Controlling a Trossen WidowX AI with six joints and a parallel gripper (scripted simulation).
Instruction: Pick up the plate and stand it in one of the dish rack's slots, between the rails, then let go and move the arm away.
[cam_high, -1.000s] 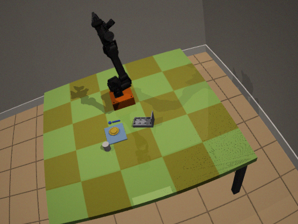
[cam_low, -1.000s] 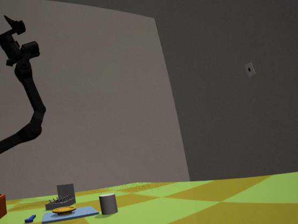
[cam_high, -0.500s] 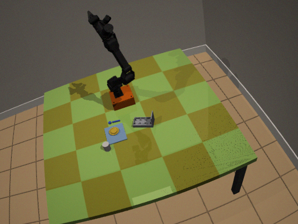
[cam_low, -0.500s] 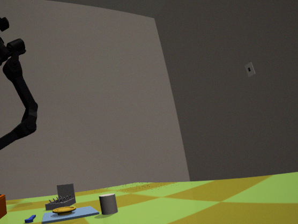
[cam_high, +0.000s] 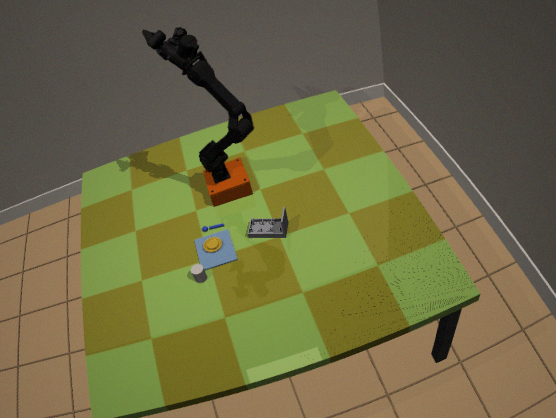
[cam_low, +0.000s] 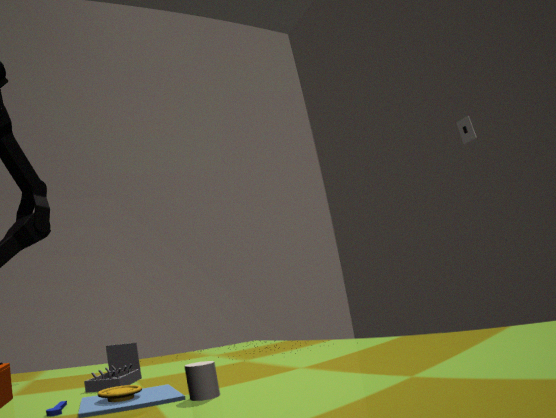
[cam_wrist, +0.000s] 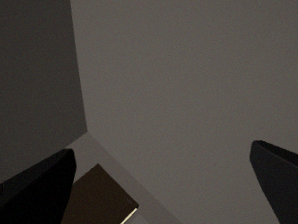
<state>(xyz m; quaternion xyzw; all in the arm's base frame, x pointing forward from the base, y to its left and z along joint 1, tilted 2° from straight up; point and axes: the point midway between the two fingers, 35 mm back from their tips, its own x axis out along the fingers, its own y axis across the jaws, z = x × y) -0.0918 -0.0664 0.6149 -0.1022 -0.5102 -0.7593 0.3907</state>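
Now: the yellow plate 680 mm below my gripper tip, 410 mm ahead of it and 10 mm to the right of it. The rest, counted from my gripper tip: grey dish rack: 670 mm below, 420 mm ahead, 190 mm to the left; blue spoon: 690 mm below, 310 mm ahead; light blue mat: 690 mm below, 420 mm ahead, 10 mm to the right.
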